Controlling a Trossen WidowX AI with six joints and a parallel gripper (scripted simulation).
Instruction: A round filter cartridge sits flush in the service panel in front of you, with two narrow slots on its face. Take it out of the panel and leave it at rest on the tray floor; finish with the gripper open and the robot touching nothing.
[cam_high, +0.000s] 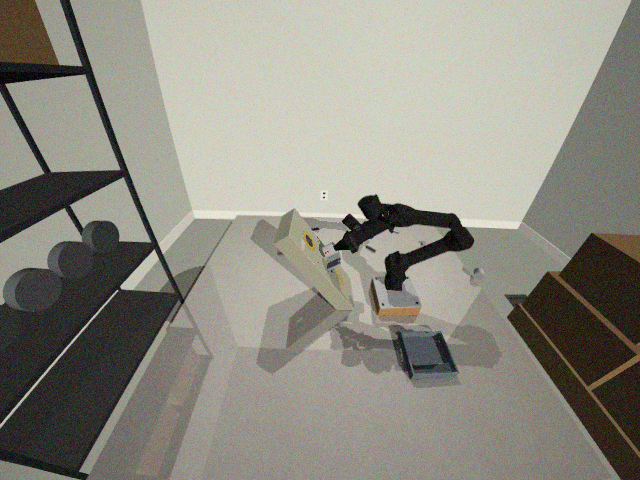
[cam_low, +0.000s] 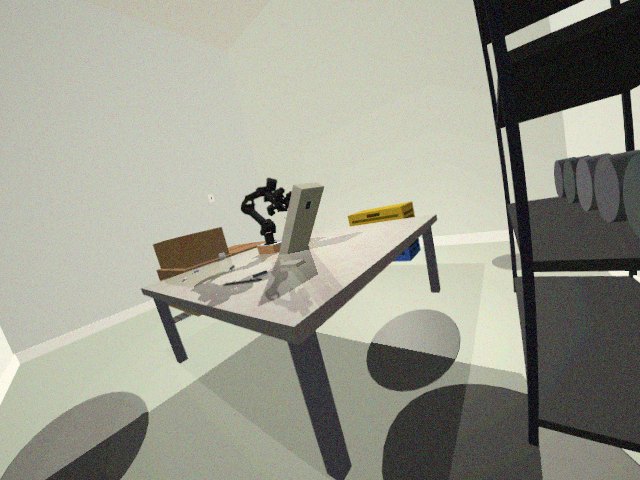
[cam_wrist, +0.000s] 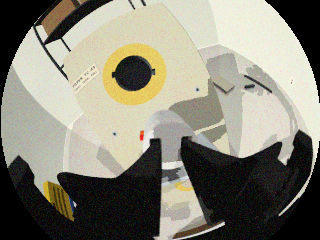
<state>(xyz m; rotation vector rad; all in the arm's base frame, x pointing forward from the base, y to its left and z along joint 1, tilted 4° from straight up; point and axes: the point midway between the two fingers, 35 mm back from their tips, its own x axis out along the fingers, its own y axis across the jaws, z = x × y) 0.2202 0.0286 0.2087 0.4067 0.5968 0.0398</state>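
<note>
Right now my gripper tip is 10 mm short of the round filter cartridge and 10 mm above it. The rest, counted from my gripper tip: beige service panel (50 mm ahead, 10 mm to the left, 50 mm below); grey tray (360 mm behind, 230 mm to the left, 220 mm below).
</note>
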